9 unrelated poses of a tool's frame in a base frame.
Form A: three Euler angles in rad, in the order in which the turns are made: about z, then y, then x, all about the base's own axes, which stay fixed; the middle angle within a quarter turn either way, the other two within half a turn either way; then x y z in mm.
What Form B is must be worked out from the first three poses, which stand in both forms.
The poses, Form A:
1: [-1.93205 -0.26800 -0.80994 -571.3 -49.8 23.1]
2: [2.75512 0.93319 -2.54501 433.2 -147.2 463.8]
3: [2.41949 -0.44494 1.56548 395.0 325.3 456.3]
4: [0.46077 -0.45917 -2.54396 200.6 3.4 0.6]
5: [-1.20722 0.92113 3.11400 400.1 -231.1 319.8]
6: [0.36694 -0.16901 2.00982 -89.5 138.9 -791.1]
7: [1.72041 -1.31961 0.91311 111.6 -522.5 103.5]
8: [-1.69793 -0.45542 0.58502 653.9 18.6 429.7]
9: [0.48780 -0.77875 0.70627 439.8 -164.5 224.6]
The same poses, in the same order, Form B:
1: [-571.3 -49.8 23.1 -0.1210 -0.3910 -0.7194 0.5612]
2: [433.2 -147.2 463.8 -0.0342 0.8632 0.1750 0.4724]
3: [395.0 325.3 456.3 0.0966 -0.6988 0.5920 0.3899]
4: [200.6 3.4 0.6 -0.9213 0.1473 0.2772 0.2294]
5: [400.1 -231.1 319.8 0.7340 0.5135 0.3589 0.2624]
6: [-89.5 138.9 -791.1 0.8187 -0.1979 0.0274 0.5383]
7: [111.6 -522.5 103.5 -0.1898 -0.6229 0.3613 0.6674]
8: [653.9 18.6 429.7 0.3479 0.0680 -0.7432 0.5675]
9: [439.8 -164.5 224.6 0.2245 -0.4229 0.0822 0.8741]
